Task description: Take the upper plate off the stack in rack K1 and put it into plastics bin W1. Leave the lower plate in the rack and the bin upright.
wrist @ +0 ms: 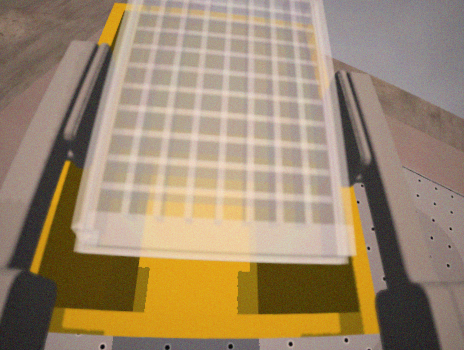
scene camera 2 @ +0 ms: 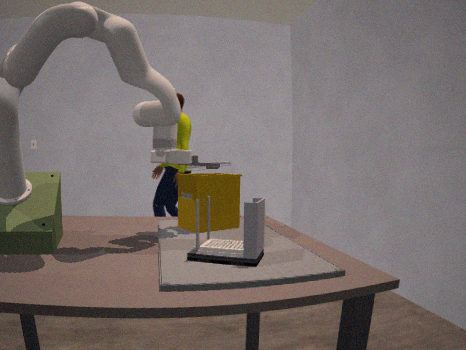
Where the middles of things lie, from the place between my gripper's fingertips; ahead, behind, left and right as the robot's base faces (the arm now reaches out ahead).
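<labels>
My hand is 12 cm above the yellow plastics bin W1 [scene camera 2: 224,189]. Counted from my hand, the clear plate [wrist: 218,137] is 1 cm behind. Going by their middles, the clear plate is the nearest to my hand of the things named here.
</labels>
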